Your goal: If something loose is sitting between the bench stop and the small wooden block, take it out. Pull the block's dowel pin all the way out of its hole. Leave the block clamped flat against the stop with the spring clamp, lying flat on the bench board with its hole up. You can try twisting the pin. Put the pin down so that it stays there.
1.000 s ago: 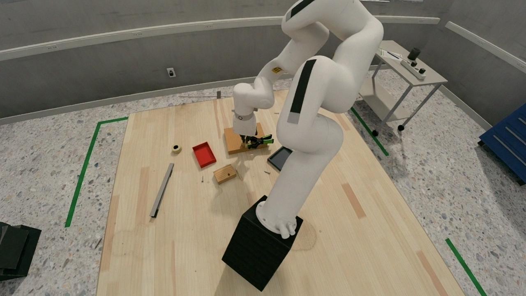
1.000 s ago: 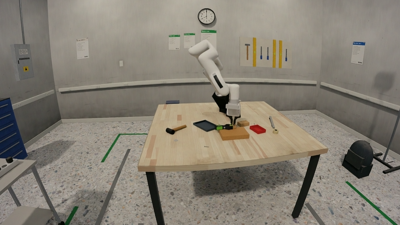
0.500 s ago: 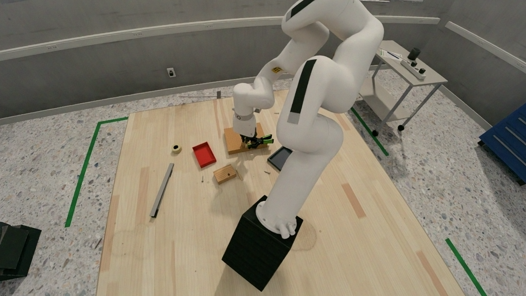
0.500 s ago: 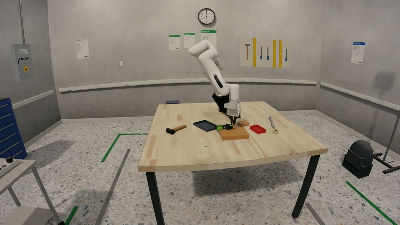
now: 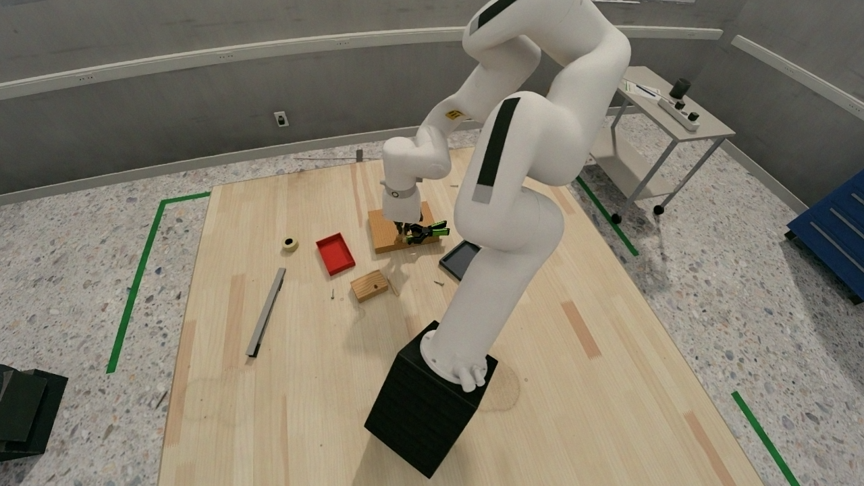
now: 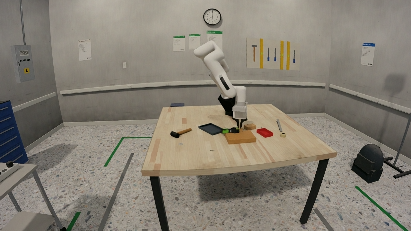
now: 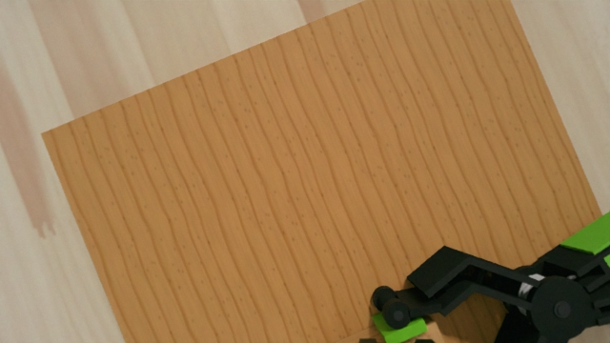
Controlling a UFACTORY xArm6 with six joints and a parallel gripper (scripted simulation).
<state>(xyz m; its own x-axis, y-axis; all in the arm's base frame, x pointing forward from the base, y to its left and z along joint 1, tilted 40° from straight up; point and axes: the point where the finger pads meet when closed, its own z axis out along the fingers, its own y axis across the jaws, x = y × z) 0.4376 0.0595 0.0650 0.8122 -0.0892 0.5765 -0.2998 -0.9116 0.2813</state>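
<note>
Right now the dowel pin is 20 mm below my hand. Also, from my hand: small wooden block (40 mm below); red tray (210 mm to the left, 80 mm below); thin dowel (140 mm behind, 80 mm below, 60 mm to the left).
</note>
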